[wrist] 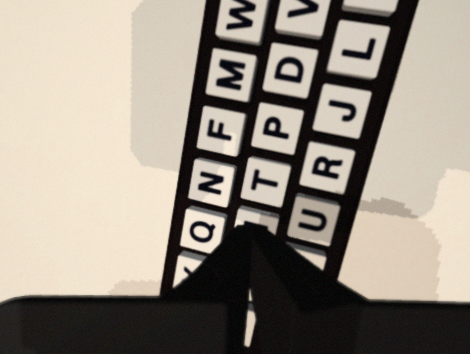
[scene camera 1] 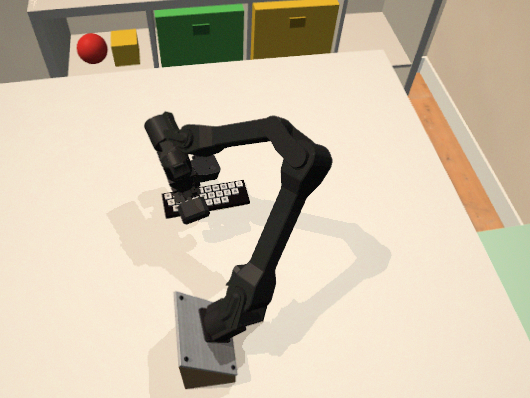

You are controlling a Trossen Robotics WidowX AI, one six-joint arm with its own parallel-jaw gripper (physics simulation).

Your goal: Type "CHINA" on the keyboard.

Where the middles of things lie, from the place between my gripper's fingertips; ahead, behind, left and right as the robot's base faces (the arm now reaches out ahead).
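Black keyboard [scene camera 1: 242, 198]: my hand 20 mm above it, 40 mm to the left of it.
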